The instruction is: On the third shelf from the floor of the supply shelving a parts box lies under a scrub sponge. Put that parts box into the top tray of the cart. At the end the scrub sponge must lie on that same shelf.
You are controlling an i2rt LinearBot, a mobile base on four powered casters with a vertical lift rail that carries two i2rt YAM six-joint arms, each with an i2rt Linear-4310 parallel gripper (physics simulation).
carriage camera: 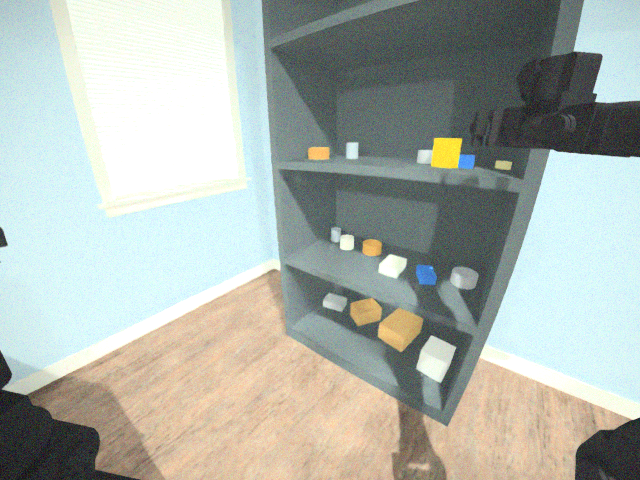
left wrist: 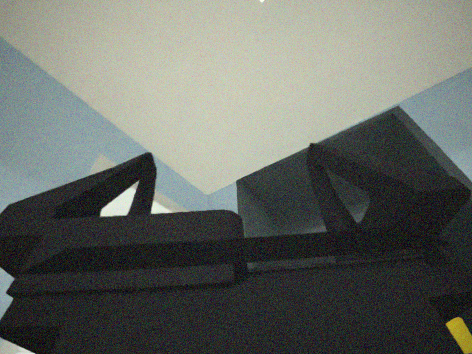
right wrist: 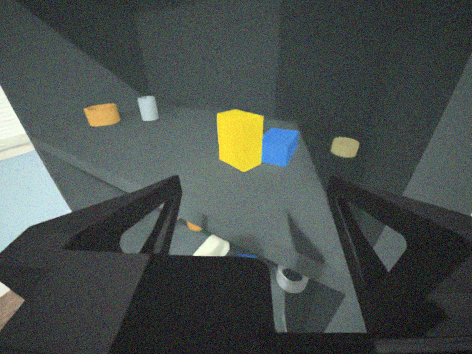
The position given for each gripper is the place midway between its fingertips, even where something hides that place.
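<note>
A yellow scrub sponge [carriage camera: 446, 151] appears in the scene, and the right wrist view shows the sponge [right wrist: 240, 133] too. The right gripper [carriage camera: 491, 129] is visible as well, with the right wrist view also showing that gripper [right wrist: 253, 183], while the left gripper [left wrist: 231, 156] can be seen in its own wrist view.
</note>
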